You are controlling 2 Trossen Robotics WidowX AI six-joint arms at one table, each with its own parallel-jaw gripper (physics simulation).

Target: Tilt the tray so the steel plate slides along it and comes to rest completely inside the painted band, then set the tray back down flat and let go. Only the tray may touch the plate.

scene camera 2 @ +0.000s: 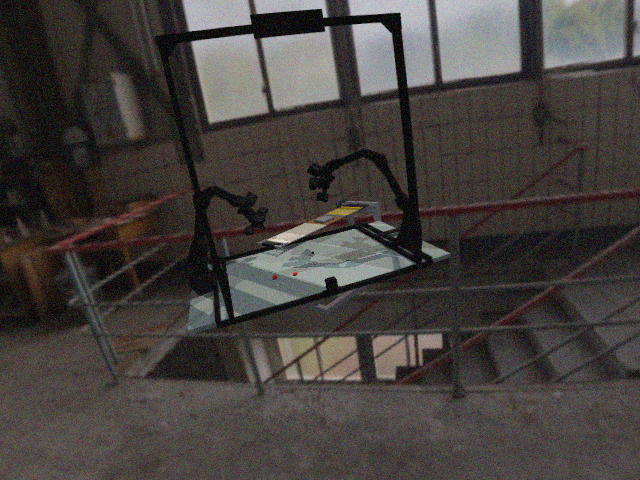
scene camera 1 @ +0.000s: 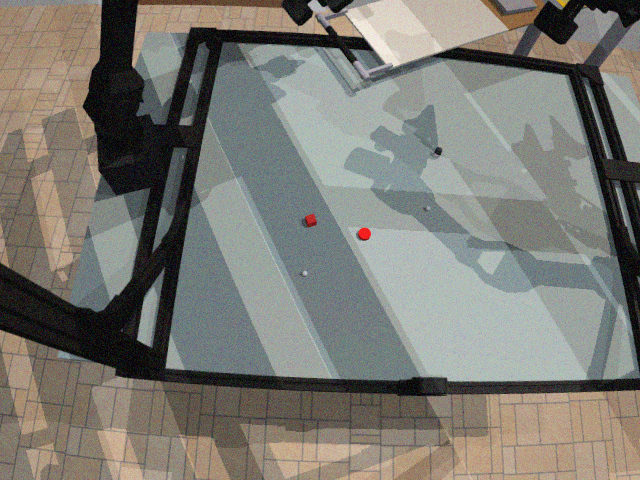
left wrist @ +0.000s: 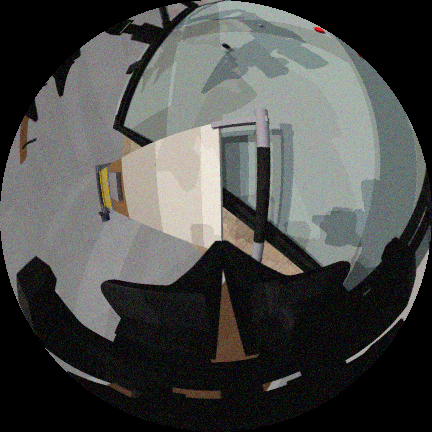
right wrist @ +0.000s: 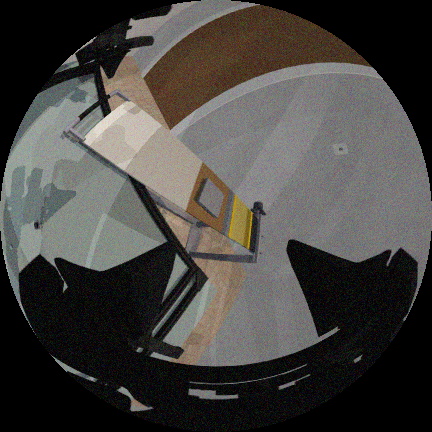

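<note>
The cream tray (scene camera 1: 413,25) (scene camera 2: 297,233) (left wrist: 175,185) (right wrist: 155,155) spans from the glass table's edge outward; its exact tilt is unclear. The grey steel plate (scene camera 1: 515,5) (left wrist: 115,186) (right wrist: 212,196) lies on the tray's brown section, beside a yellow stripe (scene camera 2: 345,211) (left wrist: 105,187) (right wrist: 241,222) and apart from it. The tray's black-and-grey handle (scene camera 1: 343,45) (left wrist: 262,195) is at the near end. My left gripper (left wrist: 220,245) is shut and empty; the handle shows to the right of its fingertips in the left wrist view. My right gripper (right wrist: 233,246) is open and empty, well away from the handle.
A red cube (scene camera 1: 310,220) (scene camera 2: 275,277) and a red disc (scene camera 1: 364,234) (scene camera 2: 295,273) lie on the glass table (scene camera 1: 491,330). Small pale balls (scene camera 1: 304,273) and a small black piece (scene camera 1: 437,150) are there too. Black frame bars run around the table. Grey supports stand under the tray's yellow end.
</note>
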